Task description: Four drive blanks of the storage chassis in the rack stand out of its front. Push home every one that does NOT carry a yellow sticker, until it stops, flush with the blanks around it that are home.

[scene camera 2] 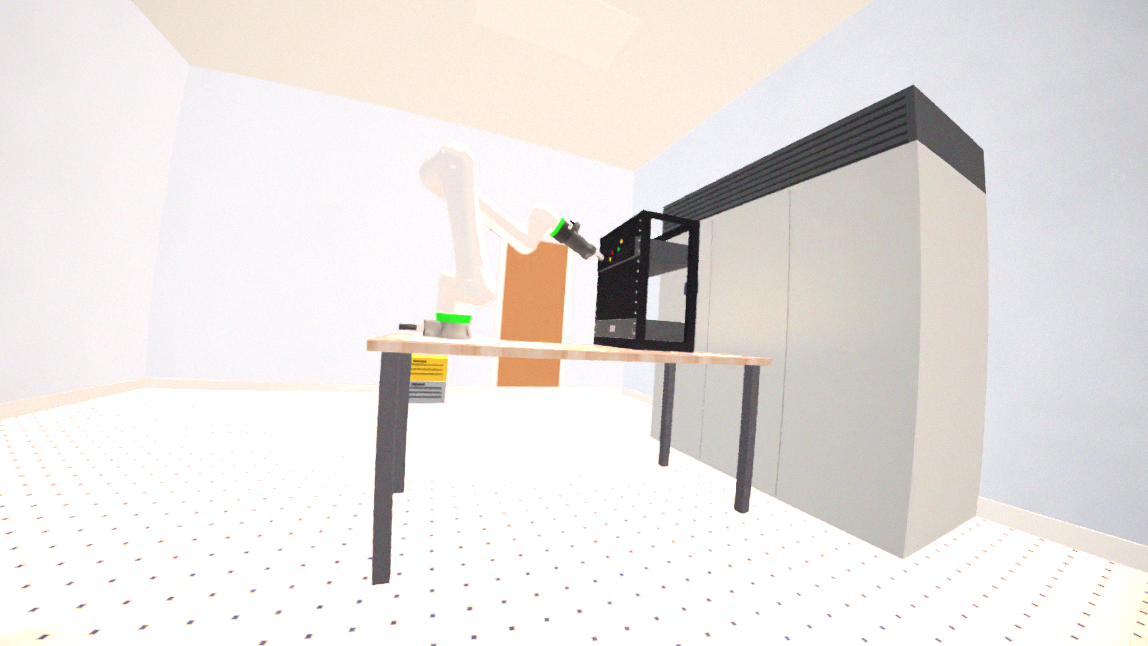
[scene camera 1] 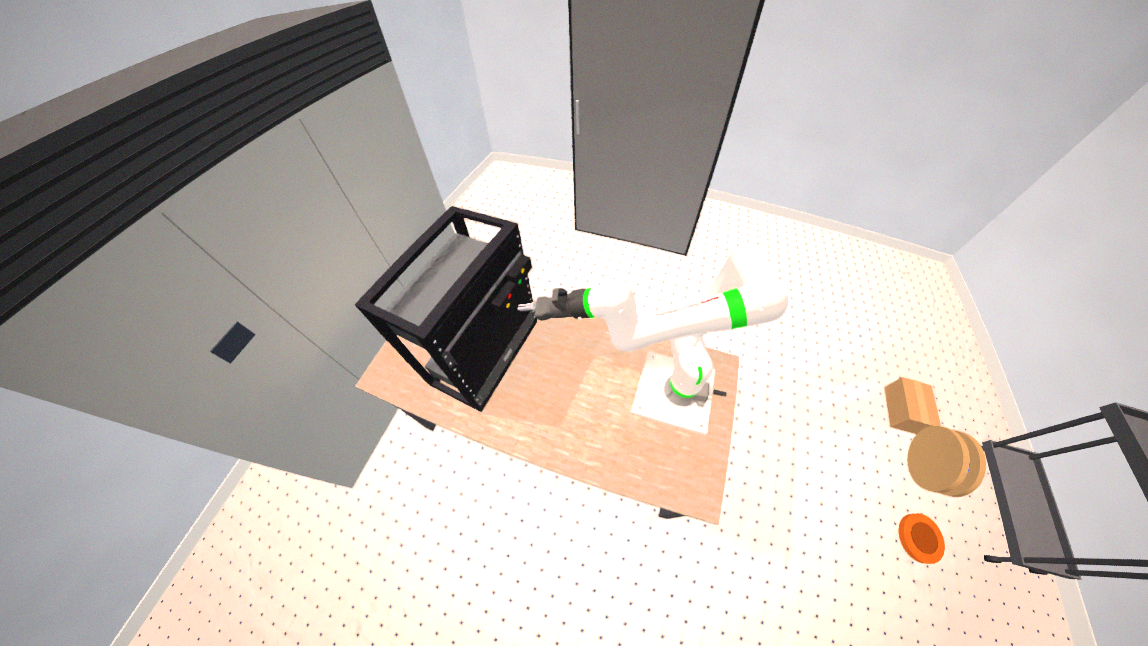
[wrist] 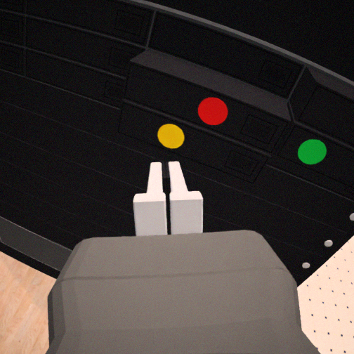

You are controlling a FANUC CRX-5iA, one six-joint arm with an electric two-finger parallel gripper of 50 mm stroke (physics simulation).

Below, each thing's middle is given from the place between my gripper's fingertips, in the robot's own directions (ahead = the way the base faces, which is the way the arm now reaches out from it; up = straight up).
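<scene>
With the red-stickered blank (wrist: 186, 91) in my sight, I find my hand 20 mm to the left of it and 30 mm below it, and also 100 mm short of it.
</scene>
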